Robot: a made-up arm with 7 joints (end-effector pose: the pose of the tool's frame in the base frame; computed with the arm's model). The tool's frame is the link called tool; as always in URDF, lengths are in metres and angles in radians. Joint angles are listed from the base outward.
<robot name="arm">
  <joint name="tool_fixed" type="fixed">
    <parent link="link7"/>
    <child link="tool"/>
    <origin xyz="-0.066 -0.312 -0.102" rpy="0 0 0"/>
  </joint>
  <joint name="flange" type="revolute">
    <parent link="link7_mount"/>
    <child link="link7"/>
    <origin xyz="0.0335 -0.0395 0.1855" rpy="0 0 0"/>
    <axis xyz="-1 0 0"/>
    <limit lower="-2.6" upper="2.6" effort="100" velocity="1.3"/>
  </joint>
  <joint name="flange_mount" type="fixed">
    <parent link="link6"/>
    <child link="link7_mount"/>
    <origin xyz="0.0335 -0.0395 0.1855" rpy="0 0 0"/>
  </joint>
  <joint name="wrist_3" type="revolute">
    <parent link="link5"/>
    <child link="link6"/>
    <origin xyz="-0.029 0.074 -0.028" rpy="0 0 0"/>
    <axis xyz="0 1 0"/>
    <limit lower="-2.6" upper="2.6" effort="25" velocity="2.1"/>
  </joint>
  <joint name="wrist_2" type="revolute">
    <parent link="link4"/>
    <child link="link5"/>
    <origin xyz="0.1 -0.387 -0.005" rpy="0 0 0"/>
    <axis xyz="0 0 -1"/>
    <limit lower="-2.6" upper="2.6" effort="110" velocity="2"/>
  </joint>
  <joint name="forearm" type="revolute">
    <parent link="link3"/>
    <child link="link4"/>
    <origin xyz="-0.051 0.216 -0.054" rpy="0 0 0"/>
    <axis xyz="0 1 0"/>
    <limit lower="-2.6" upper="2.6" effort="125" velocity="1.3"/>
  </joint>
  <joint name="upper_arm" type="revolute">
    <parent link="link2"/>
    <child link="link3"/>
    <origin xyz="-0.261 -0.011 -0.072" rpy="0 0 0"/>
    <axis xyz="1 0 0"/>
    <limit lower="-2.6" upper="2.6" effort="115" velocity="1"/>
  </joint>
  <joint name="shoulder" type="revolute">
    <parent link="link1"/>
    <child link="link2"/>
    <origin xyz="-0.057 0.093 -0.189" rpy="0 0 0"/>
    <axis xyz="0 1 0"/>
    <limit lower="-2.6" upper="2.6" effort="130" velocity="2.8"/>
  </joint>
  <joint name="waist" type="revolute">
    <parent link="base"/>
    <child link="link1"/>
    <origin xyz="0 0 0.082" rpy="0 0 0"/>
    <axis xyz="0 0 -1"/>
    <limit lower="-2.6" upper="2.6" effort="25" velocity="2.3"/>
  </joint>
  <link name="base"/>
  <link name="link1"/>
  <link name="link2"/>
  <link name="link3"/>
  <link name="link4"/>
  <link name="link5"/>
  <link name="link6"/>
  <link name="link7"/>
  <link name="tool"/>
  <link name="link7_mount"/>
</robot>
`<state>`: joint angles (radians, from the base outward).
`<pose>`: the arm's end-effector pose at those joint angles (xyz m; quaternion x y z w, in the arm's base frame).
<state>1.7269 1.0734 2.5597 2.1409 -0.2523 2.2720 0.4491</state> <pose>0.6572 0.4091 0.5754 -0.1783 -0.1099 0.7780 0.5924</pose>
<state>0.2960 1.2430 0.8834 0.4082 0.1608 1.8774 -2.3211</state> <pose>-0.1378 0.3986 -0.1078 -0.0328 -0.4845 0.6902 0.5365</pose>
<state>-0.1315 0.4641 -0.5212 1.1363 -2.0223 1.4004 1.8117</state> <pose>-0.4729 0.4650 -0.1305 -0.0472 0.1040 -0.9901 0.0814</pose>
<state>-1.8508 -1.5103 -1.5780 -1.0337 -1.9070 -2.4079 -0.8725</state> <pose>-0.1378 -0.2373 -0.2157 0.2632 -0.0227 -0.8172 0.5123</pose>
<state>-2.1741 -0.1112 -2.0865 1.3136 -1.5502 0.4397 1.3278</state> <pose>-0.0405 0.2662 -0.1172 0.8859 0.1148 -0.4074 0.1900</pose>
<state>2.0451 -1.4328 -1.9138 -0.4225 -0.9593 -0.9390 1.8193</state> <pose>0.7348 0.3374 -0.6995 0.7303 -0.5304 -0.3056 0.3034</pose>
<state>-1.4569 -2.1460 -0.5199 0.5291 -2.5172 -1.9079 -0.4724</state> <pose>0.1570 0.1984 0.0291 -0.2218 0.1160 -0.7908 0.5586</pose>
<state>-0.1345 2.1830 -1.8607 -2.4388 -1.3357 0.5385 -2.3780</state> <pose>0.1555 -0.1653 0.1191 -0.1908 -0.7198 -0.6596 0.1022</pose>
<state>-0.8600 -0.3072 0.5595 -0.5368 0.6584 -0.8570 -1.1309</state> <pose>-0.1507 -0.2322 -0.3852 0.7860 -0.4584 0.1208 0.3968</pose>
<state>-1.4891 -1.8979 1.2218 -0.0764 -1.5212 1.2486 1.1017</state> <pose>-0.1120 -0.3559 -0.1703 -0.0350 -0.9950 0.0797 0.0489</pose>
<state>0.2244 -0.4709 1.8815 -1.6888 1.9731 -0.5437 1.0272</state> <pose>-0.7855 0.3007 -0.2952 0.6961 0.5389 -0.4560 0.1311</pose>
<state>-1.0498 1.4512 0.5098 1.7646 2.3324 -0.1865 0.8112</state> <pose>-0.2926 -0.0103 -0.2889 0.9039 -0.0633 -0.1849 0.3805</pose>
